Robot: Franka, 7 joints.
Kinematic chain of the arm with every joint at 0, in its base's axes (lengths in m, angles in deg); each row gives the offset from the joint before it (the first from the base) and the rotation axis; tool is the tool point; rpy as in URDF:
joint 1: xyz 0 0 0.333 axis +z
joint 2: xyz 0 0 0 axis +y
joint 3: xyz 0 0 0.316 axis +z
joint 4: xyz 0.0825 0 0 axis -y
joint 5: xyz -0.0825 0 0.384 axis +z
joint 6: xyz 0 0 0 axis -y
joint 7: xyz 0.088 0 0 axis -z
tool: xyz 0 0 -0.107 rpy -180 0 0
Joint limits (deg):
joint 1: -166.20..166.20
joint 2: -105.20..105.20
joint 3: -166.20..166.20
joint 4: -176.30..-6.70
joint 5: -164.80..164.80
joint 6: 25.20..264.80
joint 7: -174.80..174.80
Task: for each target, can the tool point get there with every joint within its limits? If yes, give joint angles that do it. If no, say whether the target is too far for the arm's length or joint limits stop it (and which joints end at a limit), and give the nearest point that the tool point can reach.
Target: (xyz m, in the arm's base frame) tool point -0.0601 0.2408 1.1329
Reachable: yes | joints 25.05 0.42 83.04 -39.91 6.62 188.48 -60.60
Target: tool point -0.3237 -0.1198 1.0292
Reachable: yes | joints 77.76 -44.60 50.12 -54.23 118.23 186.11 142.29
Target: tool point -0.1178 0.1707 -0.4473
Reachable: no: joint limits stop it (at a limit: joint 2) | nearest point -0.1241 0.1799 -0.3568 | short by 0.091 m
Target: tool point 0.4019 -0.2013 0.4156
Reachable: yes | joints 68.22 -36.01 -93.52 -151.76 -19.21 235.57 -40.36
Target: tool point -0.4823 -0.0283 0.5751
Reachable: yes | joints -122.77 -30.88 -49.18 -125.25 -139.78 156.11 -54.84
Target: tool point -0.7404 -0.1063 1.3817
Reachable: no: too far | nearest point -0.4931 -0.0708 1.0314 | short by 0.430 m
